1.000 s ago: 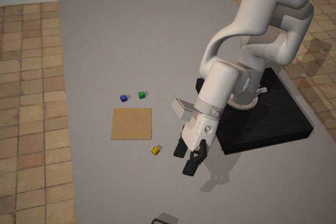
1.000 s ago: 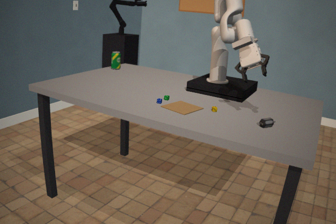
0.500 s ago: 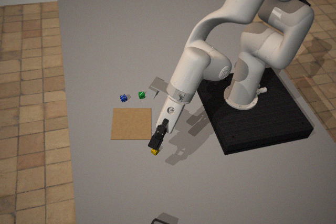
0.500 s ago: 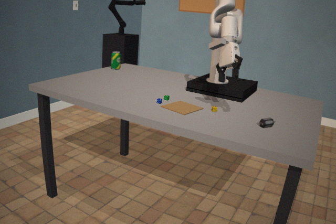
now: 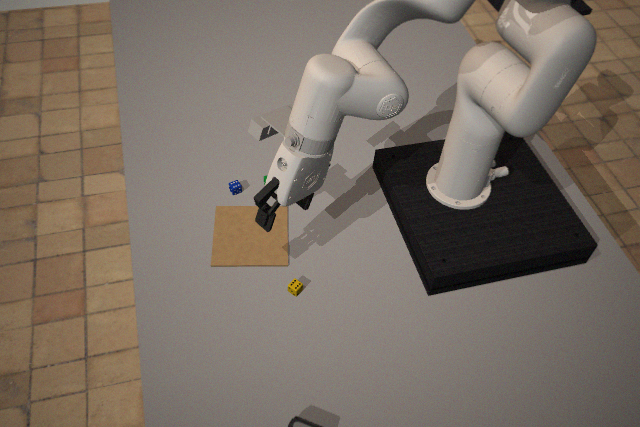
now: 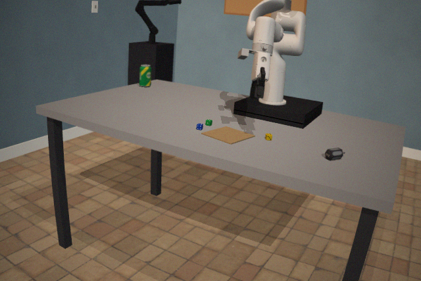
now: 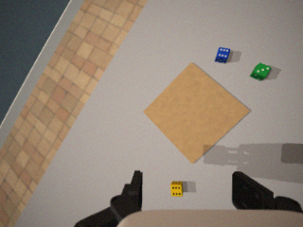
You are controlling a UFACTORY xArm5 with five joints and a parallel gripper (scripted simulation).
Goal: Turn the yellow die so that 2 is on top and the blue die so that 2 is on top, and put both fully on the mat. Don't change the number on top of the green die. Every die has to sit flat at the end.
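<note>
My gripper is now 1 cm past the yellow die, 6 cm to the right of it and 14 cm above it. Also, from my hand: blue die (4 cm ahead, 20 cm to the right, 14 cm below); then green die (3 cm behind, 19 cm to the right, 14 cm below); then mat (4 cm ahead, 8 cm to the right, 15 cm below).
</note>
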